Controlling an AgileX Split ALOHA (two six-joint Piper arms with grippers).
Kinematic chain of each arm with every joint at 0, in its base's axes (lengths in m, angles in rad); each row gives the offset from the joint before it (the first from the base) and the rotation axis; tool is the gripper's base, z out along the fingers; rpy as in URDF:
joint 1: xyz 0 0 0.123 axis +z
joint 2: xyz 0 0 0 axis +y
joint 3: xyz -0.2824 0 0.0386 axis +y
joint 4: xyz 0.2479 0 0.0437 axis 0.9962 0 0.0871
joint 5: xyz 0 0 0 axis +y
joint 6: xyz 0.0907 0 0.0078 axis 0.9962 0 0.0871
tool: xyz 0 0 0 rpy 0 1.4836 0
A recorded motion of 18 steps. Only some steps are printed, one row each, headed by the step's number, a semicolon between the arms.
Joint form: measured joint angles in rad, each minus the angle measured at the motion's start. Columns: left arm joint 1, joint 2, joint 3, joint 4, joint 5, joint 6; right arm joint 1, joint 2, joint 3, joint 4, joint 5, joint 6.
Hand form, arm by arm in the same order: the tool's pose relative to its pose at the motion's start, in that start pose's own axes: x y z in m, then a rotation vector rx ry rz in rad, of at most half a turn. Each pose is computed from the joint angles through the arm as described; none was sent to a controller.
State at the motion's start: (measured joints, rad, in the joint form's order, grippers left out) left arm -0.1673 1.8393 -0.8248 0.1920 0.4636 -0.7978; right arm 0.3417 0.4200 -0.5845 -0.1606 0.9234 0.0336
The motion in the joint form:
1: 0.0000 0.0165 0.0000 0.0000 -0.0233 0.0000; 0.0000 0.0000 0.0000 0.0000 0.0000 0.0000
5: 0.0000 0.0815 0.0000 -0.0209 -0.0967 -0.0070; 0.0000 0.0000 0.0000 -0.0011 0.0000 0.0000
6: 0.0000 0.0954 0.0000 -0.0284 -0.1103 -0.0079; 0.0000 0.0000 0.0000 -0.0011 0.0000 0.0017
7: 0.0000 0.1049 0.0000 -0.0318 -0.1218 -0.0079; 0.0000 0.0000 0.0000 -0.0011 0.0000 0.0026
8: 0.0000 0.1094 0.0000 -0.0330 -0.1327 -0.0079; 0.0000 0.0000 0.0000 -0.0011 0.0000 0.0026
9: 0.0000 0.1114 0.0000 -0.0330 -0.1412 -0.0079; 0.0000 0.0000 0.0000 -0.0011 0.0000 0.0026
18: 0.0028 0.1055 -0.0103 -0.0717 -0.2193 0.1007; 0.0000 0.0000 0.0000 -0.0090 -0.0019 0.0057
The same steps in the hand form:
1: -0.0003 -0.0012 0.0048 0.0071 -0.0029 0.0014; 0.0000 0.0000 0.0000 0.0000 0.0000 0.0000
5: 0.0009 -0.0046 0.0235 0.0271 0.0042 -0.0202; 0.0000 -0.0001 0.0000 0.0009 0.0000 -0.0007
6: 0.0015 -0.0051 0.0275 0.0304 0.0078 -0.0272; 0.0000 -0.0001 0.0000 0.0009 0.0000 0.0010
7: 0.0017 -0.0055 0.0302 0.0337 0.0082 -0.0299; 0.0000 -0.0001 0.0000 0.0009 0.0000 0.0019
8: 0.0015 -0.0061 0.0315 0.0390 0.0045 -0.0309; 0.0000 -0.0001 0.0000 0.0009 0.0000 0.0019
9: 0.0011 -0.0066 0.0321 0.0439 0.0001 -0.0309; 0.0000 -0.0001 0.0000 0.0009 0.0000 0.0019
18: -0.0072 -0.0135 0.0287 0.1128 -0.0657 0.0358; -0.0002 -0.0006 0.0000 0.0071 -0.0022 0.0003

